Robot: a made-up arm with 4 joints. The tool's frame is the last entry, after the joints.
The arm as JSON. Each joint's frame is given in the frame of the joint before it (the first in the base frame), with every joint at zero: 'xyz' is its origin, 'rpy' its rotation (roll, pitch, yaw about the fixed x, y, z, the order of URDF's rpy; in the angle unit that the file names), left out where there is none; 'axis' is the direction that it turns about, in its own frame. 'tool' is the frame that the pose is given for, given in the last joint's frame.
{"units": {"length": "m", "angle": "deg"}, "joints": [
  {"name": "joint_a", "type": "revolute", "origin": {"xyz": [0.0, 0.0, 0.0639]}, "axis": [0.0, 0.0, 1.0]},
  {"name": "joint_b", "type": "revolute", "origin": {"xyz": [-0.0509, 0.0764, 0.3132], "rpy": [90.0, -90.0, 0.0]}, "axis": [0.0, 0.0, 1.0]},
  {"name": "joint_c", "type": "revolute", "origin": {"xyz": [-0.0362, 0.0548, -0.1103], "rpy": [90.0, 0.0, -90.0]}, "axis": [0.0, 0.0, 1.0]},
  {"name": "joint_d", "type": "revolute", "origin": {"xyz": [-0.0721, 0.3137, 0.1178], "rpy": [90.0, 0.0, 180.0]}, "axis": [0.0, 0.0, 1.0]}
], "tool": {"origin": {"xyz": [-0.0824, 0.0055, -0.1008], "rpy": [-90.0, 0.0, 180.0]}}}
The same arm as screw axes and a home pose.
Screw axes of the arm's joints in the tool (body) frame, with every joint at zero. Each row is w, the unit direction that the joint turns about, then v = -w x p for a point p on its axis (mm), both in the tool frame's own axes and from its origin. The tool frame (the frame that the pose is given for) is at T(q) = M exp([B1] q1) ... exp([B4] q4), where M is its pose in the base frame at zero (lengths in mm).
B1 = (0, 0, 1, 26.2, -95.4, 0.0)
B2 = (0, -1, 0, 159.5, 0.0, -44.5)
B3 = (0, 0, -1, -212.9, -10.3, 0.0)
B4 = (0, -1, 0, 5.5, 0.0, 82.4)
M: xyz -95.4 -26.2 217.6 (mm) quaternion w x y z 1 0 0 0

